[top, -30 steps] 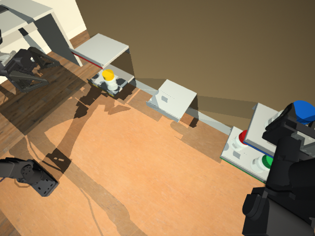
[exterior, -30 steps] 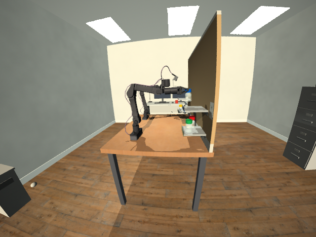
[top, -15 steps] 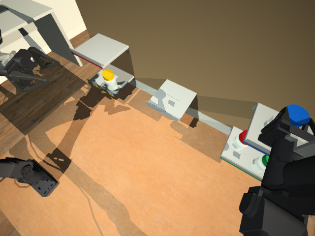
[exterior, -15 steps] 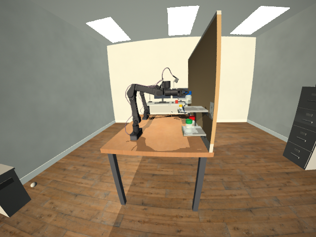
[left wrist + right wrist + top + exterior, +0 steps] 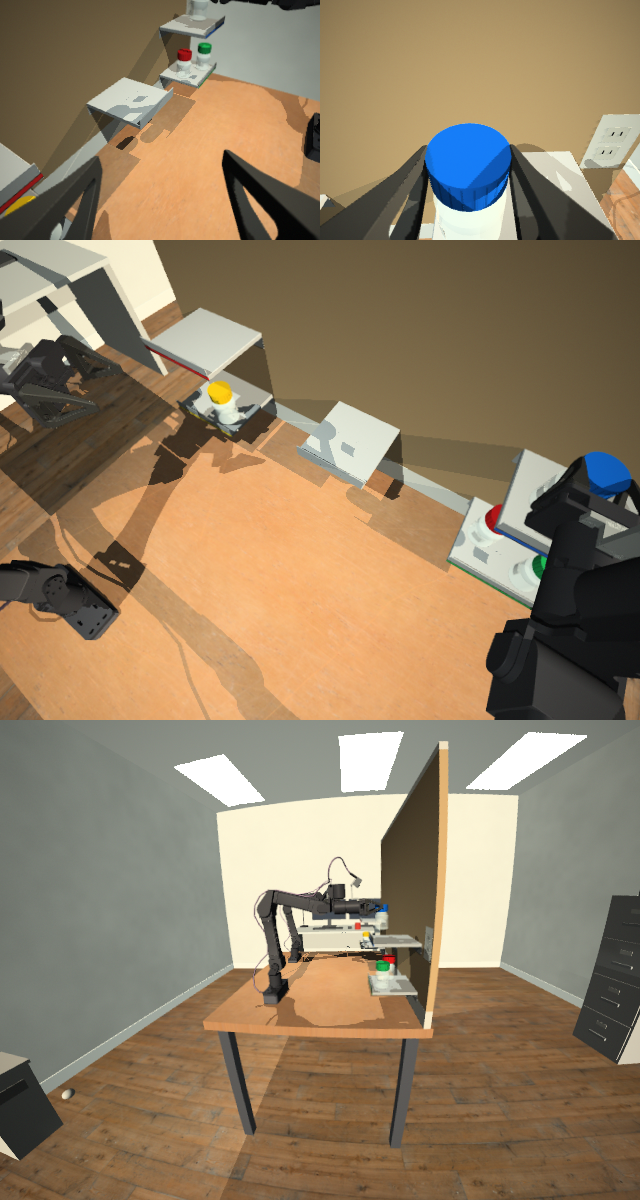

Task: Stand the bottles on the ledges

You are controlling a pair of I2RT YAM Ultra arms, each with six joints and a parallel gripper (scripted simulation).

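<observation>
The blue-capped bottle lies 5 cm below my right hand. Round my right hand: green-capped bottle: 27 cm below, 10 cm to the right, 1 cm behind; then red-capped bottle: 27 cm below, 4 cm ahead; then brown wall: 32 cm to the left, 17 cm ahead, 3 cm above.
</observation>
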